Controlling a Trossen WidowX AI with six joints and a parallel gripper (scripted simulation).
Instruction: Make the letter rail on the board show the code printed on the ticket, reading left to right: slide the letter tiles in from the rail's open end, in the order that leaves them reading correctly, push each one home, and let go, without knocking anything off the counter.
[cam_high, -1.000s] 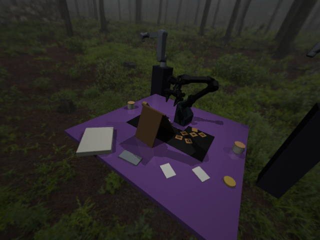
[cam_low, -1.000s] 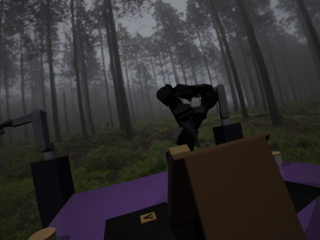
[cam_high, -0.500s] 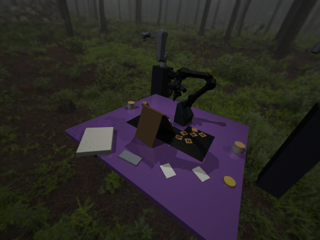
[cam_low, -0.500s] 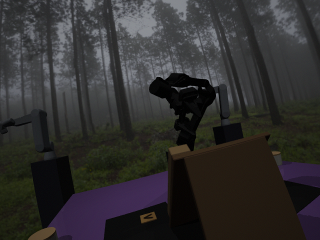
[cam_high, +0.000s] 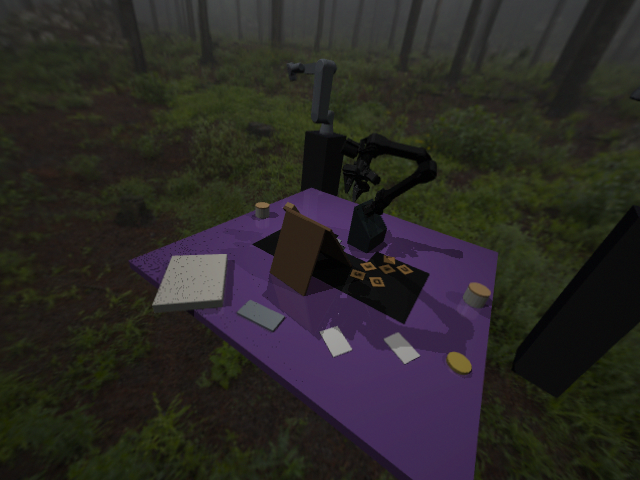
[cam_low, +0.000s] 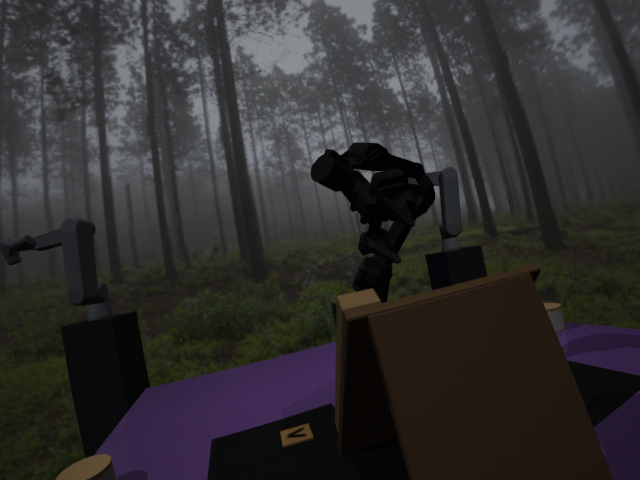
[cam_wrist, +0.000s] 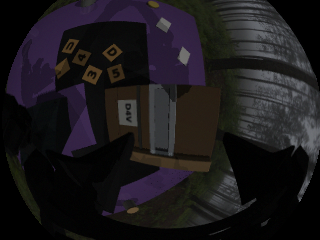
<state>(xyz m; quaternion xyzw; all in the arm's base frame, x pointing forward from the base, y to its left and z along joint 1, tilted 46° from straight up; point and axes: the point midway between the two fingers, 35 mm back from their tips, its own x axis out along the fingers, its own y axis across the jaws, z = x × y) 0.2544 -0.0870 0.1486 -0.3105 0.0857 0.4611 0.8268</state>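
Now: the tan letter tile marked v 330 mm below my gripper tip, 250 mm to the right of it and 100 mm behind it. Also, from my gripper tip: white ticket (250 mm below, 30 mm ahead, 20 mm to the right); black mat (330 mm below, 70 mm behind, 20 mm to the right); grey card (460 mm ahead, 330 mm below, 20 mm to the left).
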